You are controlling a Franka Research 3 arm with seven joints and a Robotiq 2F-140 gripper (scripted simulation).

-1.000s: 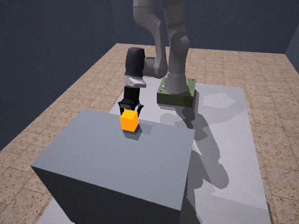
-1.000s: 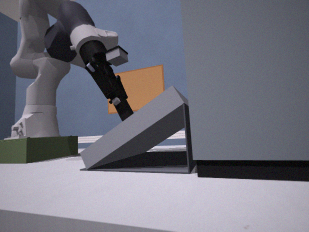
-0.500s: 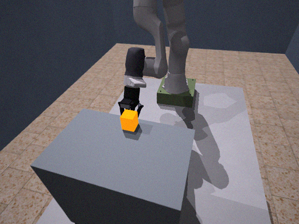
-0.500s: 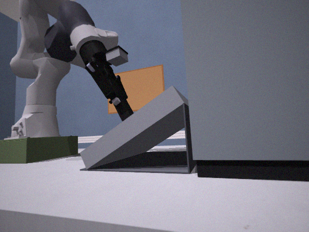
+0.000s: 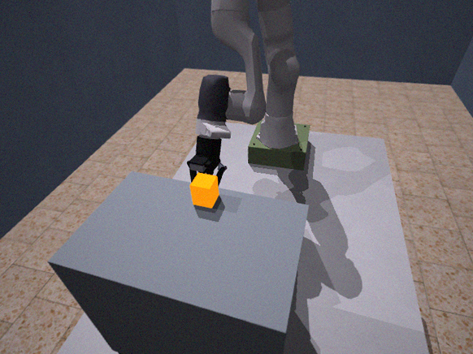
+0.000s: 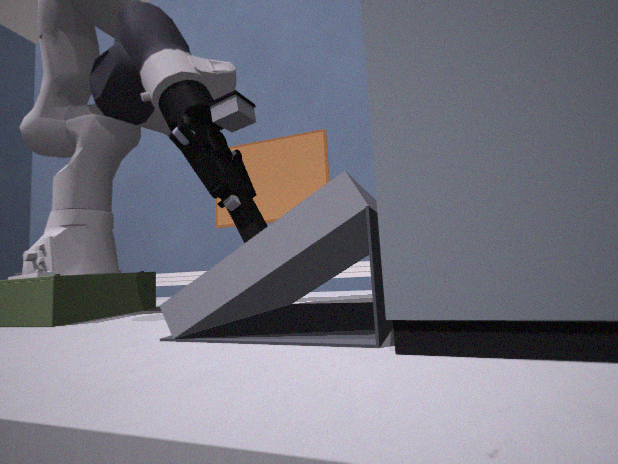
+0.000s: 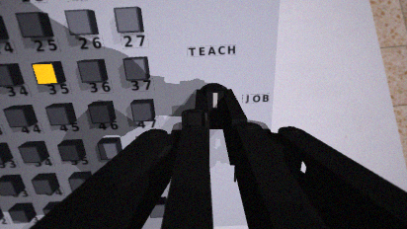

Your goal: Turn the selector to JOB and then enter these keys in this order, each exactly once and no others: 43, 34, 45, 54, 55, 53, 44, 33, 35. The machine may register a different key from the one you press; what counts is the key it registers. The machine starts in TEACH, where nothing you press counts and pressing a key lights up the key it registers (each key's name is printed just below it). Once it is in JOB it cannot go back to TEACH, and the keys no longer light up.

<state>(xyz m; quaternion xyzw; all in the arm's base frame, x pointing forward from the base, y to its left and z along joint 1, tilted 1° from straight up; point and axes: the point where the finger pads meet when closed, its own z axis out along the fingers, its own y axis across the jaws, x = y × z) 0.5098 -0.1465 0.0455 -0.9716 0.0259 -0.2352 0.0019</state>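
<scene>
The black selector knob lies 20 mm ahead of my hand and 20 mm below it. Also, from my hand: key 35: 50 mm ahead, 130 mm to the left, 10 mm below; key 37: 50 mm ahead, 60 mm to the left, 10 mm below; key 45: 20 mm ahead, 130 mm to the left, 30 mm below.
</scene>
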